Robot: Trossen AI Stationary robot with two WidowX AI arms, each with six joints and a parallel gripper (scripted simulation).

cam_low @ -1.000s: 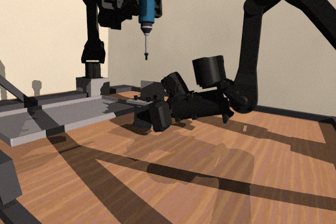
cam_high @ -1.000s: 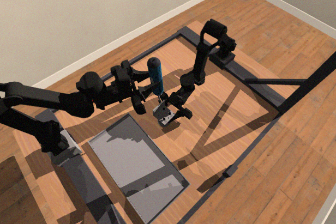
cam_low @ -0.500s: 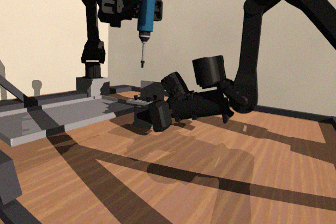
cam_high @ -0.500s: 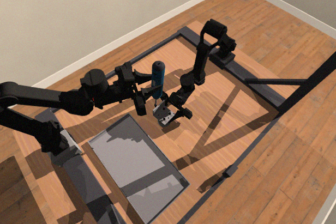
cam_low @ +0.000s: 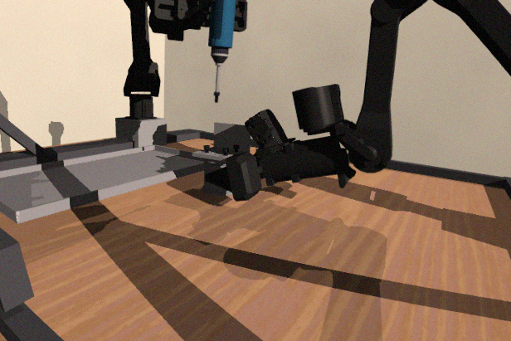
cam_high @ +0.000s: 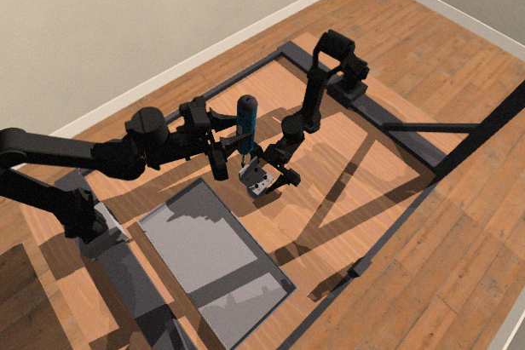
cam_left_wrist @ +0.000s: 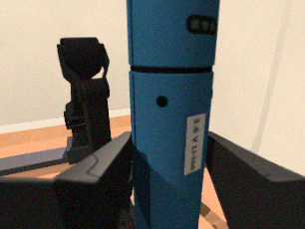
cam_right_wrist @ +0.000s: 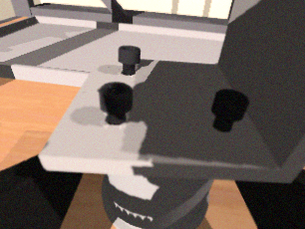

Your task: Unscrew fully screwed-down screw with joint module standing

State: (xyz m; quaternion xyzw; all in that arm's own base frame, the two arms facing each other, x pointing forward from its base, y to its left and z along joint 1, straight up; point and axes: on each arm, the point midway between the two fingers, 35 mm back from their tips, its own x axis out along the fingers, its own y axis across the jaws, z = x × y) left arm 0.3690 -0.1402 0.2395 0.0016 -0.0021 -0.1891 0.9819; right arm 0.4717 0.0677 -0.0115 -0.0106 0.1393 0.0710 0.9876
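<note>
My right hand is 1 cm past the joint module, 3 cm to the right of it and 1 cm above it. From my right hand the other things lie so: screw (1 cm ahead, 6 cm to the left, 12 cm above); then grey bracket (1 cm behind, 3 cm to the left, 3 cm above); then grey mat (10 cm behind, 23 cm to the left, 3 cm below).
</note>
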